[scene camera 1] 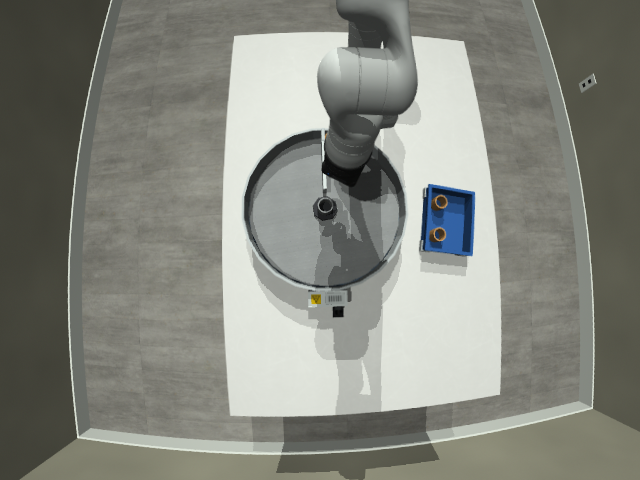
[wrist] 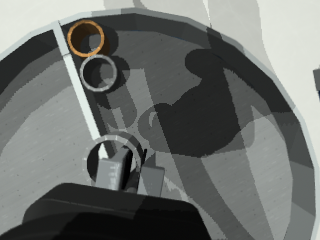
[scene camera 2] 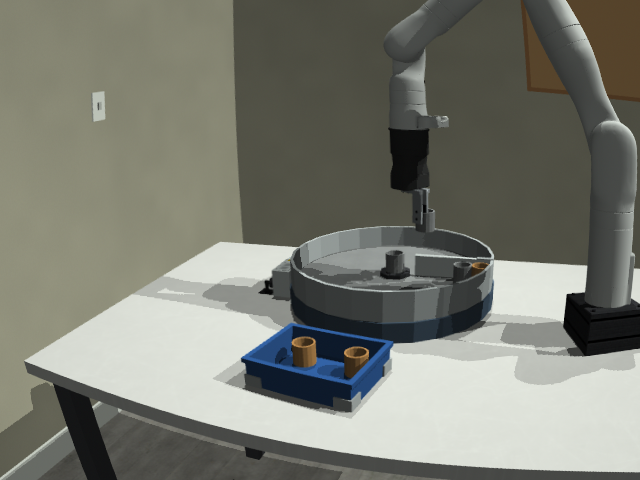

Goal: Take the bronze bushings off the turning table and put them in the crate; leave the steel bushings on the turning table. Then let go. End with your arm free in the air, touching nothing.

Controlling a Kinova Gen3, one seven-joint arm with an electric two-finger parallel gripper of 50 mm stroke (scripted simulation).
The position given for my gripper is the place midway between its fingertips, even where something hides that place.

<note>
In view: my gripper (scene camera 2: 420, 222), a bronze bushing (wrist: 81, 29) and a steel bushing (wrist: 90, 160).
My gripper is seen too in the wrist view (wrist: 137, 162).
</note>
